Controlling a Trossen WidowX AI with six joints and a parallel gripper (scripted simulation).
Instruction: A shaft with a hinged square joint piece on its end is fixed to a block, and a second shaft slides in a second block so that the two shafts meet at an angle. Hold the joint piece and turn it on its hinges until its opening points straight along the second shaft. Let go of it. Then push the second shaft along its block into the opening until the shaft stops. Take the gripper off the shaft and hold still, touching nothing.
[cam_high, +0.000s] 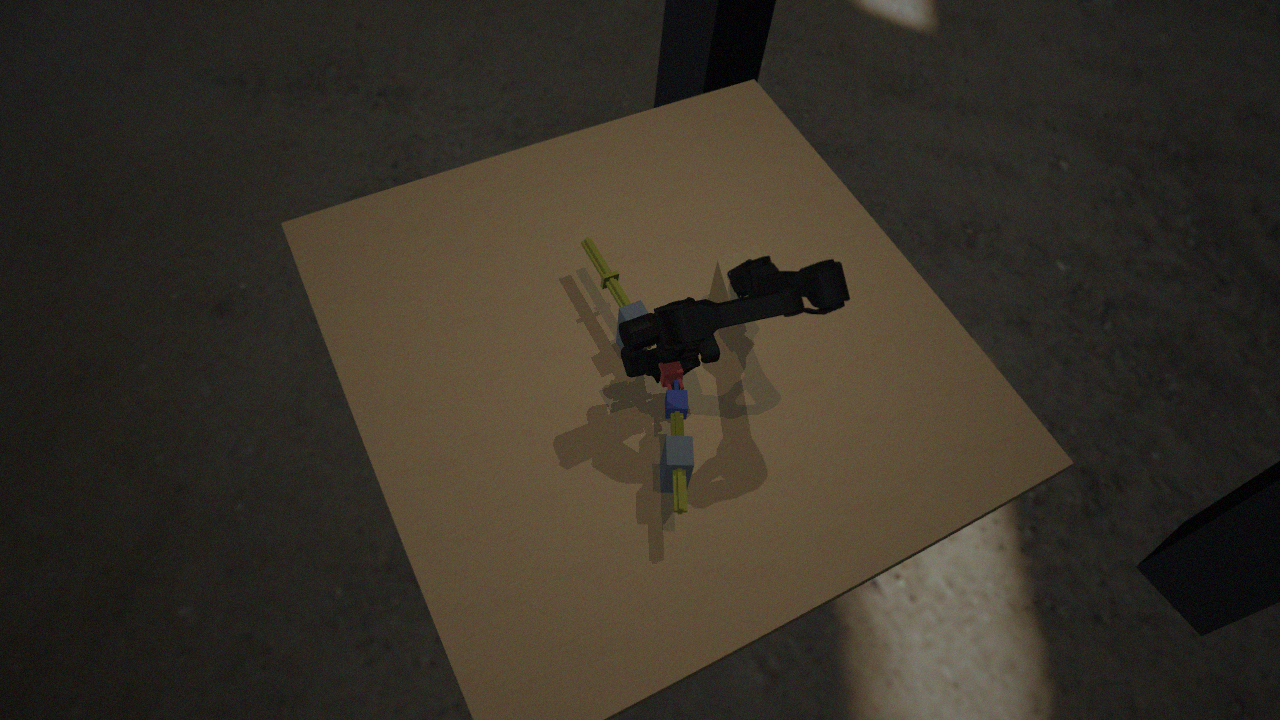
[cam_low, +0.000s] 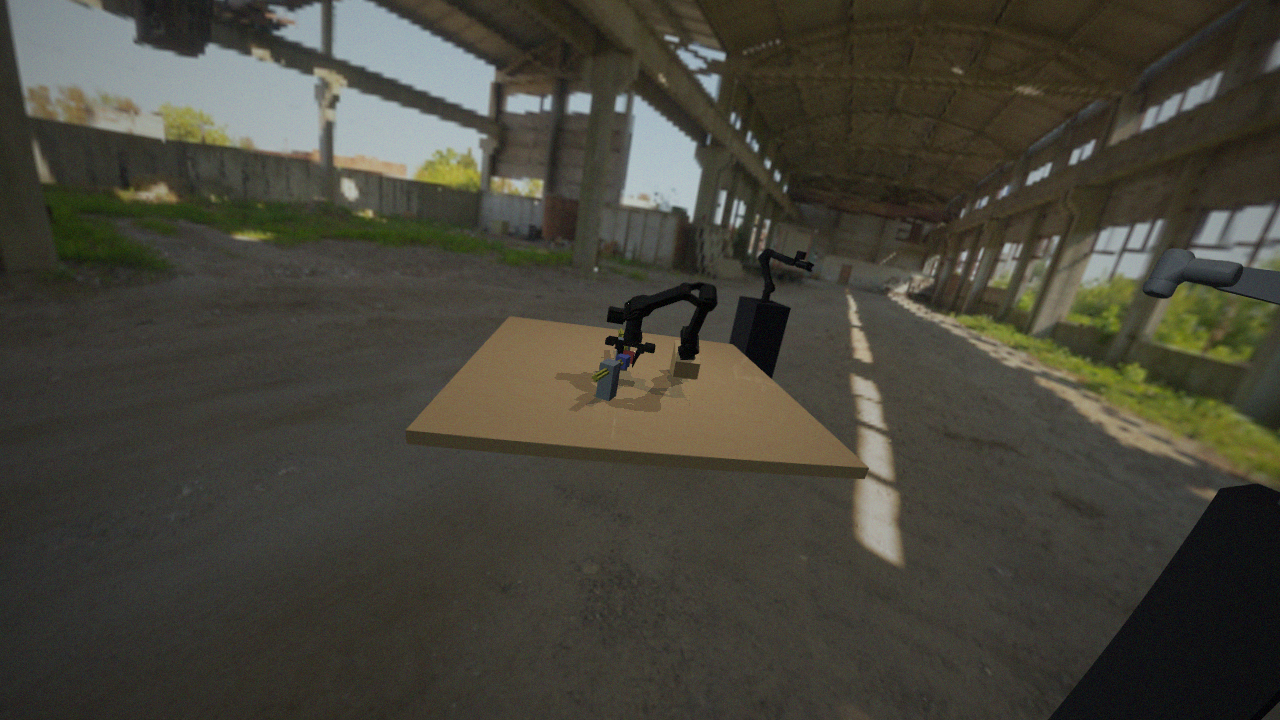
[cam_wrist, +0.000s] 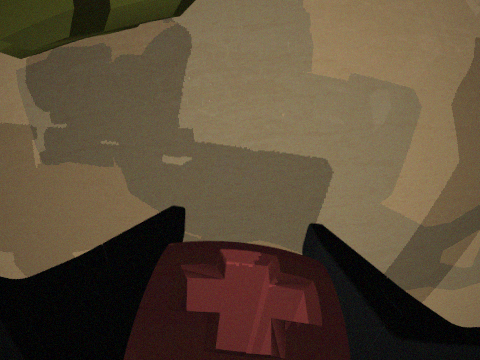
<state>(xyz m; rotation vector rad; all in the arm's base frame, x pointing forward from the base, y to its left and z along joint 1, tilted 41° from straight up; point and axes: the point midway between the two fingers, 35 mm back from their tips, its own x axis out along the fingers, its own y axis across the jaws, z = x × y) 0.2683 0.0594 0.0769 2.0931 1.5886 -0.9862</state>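
My gripper tip is 4 cm below the red joint piece and 1 cm to the right of it.
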